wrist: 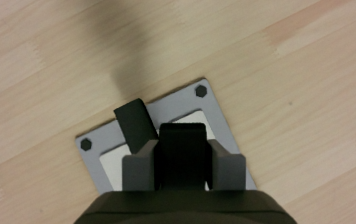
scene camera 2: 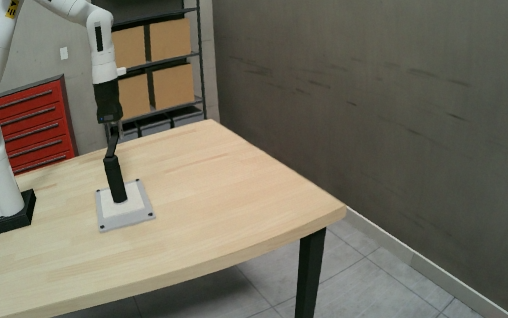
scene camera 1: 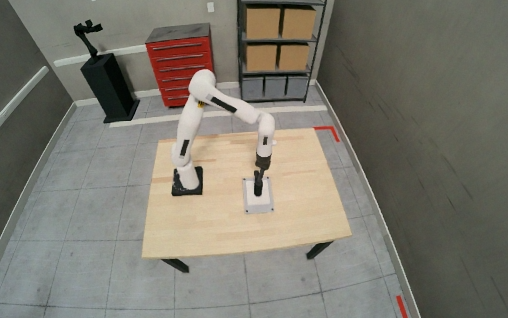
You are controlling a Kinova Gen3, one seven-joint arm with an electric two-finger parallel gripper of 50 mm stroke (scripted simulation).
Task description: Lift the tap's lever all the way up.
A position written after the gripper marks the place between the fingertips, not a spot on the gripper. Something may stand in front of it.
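Observation:
The gripper [scene camera 2: 117, 138], visible. Gripper [wrist: 182, 157], visible too.

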